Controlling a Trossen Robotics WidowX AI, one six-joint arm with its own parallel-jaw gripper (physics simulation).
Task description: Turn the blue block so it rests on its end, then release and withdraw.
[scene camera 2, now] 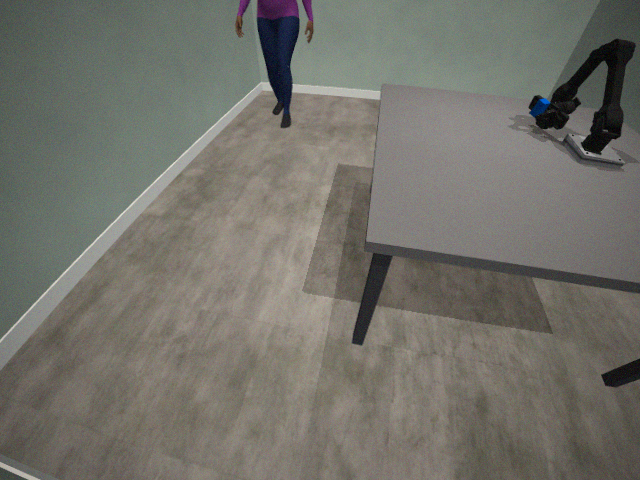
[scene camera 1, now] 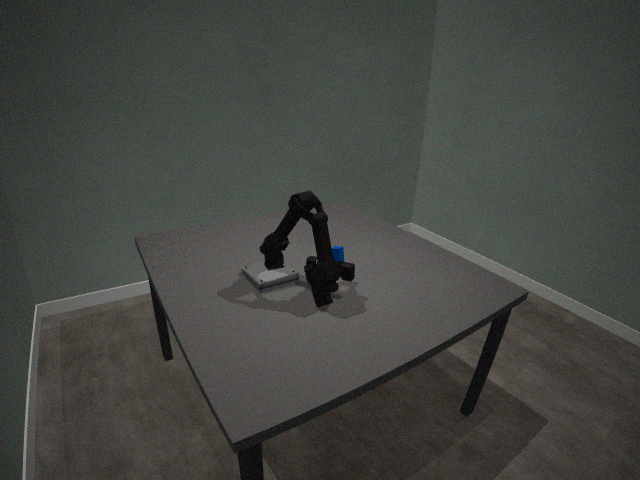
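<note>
The blue block (scene camera 1: pixel 337 253) (scene camera 2: pixel 539 107) is held between the fingers of my black gripper (scene camera 2: pixel 538 106), above the table top. In the scene camera 1 view it shows behind the arm, to the right of the forearm, and its lower part is hidden. In the scene camera 2 view it sits at the left end of the arm, between the dark fingers, and looks tilted. The gripper is shut on the block. Its fingers are mostly hidden behind the arm in the scene camera 1 view.
The arm stands on a pale base plate (scene camera 1: pixel 279 279) (scene camera 2: pixel 584 153) on the grey table (scene camera 1: pixel 320 361) (scene camera 2: pixel 465 206). Shadows of the arm lie on the table. A person (scene camera 2: pixel 279 51) in a purple top and blue trousers stands on the floor beyond the table's left side in the scene camera 2 view.
</note>
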